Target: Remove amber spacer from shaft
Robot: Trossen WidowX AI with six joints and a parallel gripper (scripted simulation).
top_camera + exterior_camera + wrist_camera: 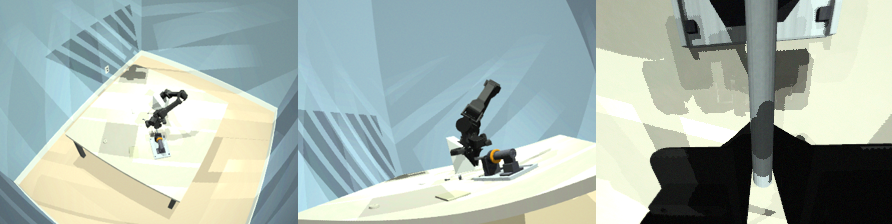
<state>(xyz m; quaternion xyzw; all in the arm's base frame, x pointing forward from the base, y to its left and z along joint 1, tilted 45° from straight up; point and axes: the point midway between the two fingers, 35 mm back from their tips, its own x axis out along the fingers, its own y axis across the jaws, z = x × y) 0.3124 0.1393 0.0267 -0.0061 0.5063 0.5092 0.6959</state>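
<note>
The grey shaft is 50 mm ahead of my gripper tip, 50 mm to the left of it and 30 mm above it. Round my gripper tip: flat pale patch 310 mm ahead, 30 mm to the right, 40 mm below; then amber spacer 110 mm ahead, 110 mm to the left, 30 mm above.
</note>
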